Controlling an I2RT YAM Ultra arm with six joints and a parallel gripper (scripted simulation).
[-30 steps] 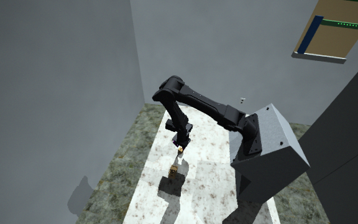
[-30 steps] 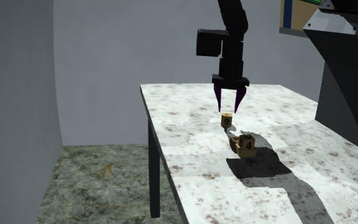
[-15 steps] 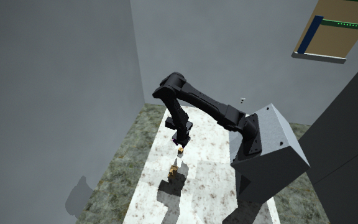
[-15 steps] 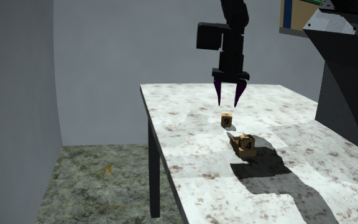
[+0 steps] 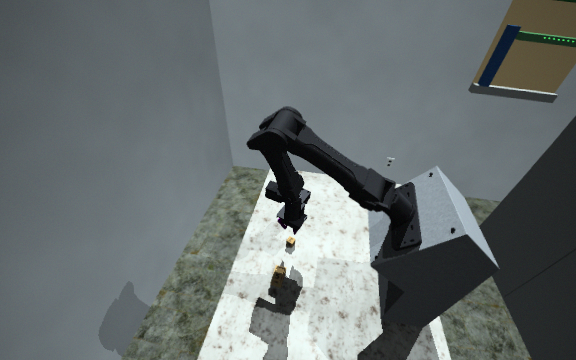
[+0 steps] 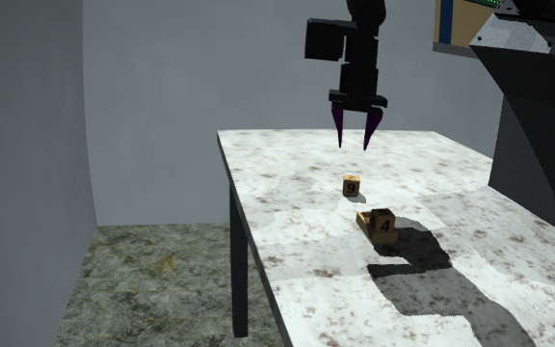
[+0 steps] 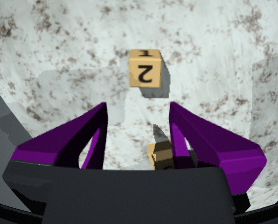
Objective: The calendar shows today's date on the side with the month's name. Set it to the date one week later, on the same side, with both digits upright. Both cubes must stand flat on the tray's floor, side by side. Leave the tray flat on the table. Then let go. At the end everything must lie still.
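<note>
My gripper is now 80 mm above the wooden digit cube.
</note>
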